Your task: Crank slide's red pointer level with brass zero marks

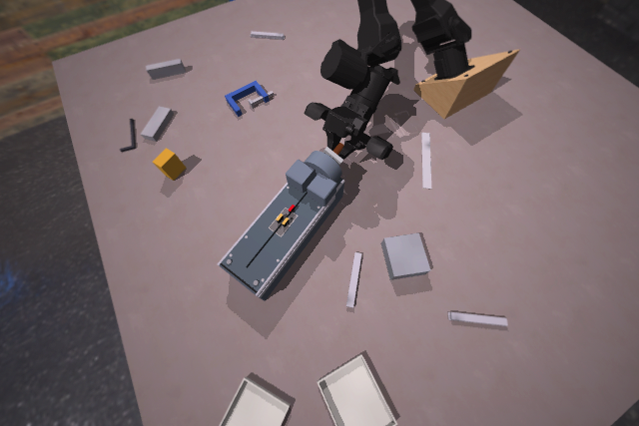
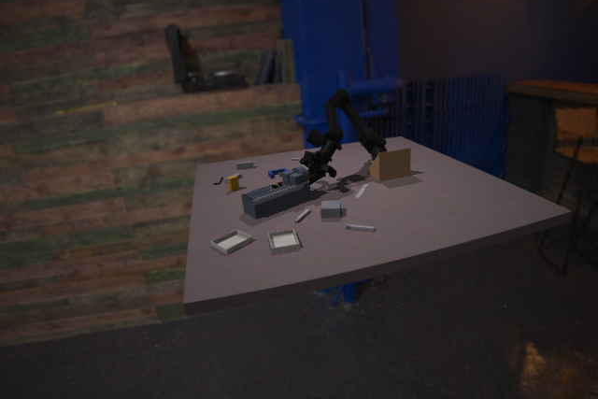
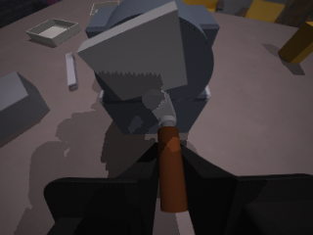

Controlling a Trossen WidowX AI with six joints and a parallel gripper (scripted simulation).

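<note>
The red pointer is 120 mm ahead of my gripper tip, 60 mm to the left of it and 40 mm above it. From my gripper tip the other things lie so: grey block 230 mm to the left, 20 mm below, 20 mm behind; then blue clamp 290 mm to the right, 50 mm ahead, 30 mm below; then brown crank handle 20 mm behind, 20 mm above, 10 mm to the right.
</note>
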